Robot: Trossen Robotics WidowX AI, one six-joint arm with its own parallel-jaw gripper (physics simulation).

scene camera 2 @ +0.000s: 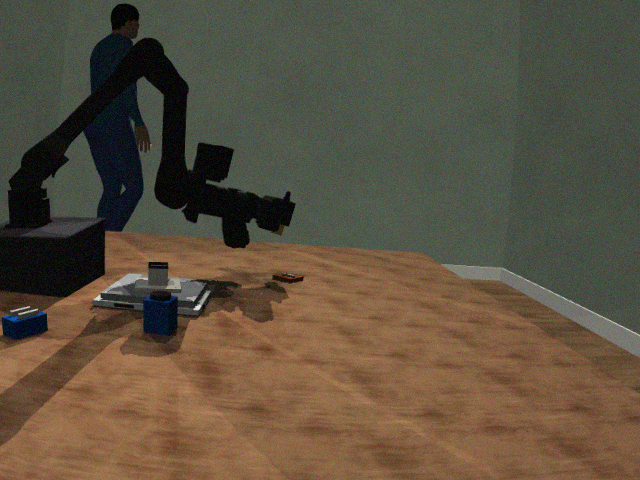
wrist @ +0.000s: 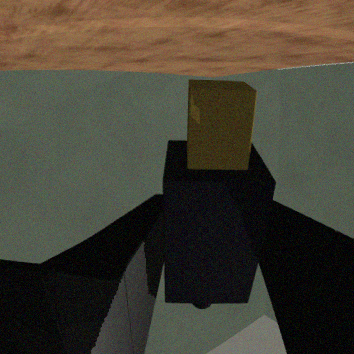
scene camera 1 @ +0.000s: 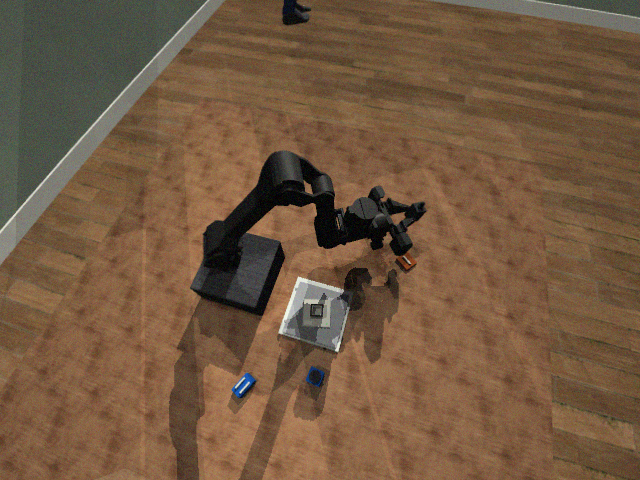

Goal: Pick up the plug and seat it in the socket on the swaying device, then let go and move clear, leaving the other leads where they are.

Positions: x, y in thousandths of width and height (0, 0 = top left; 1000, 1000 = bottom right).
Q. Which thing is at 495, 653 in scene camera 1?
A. A device.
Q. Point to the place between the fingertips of the gripper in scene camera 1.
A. At 649, 445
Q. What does the gripper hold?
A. A plug.
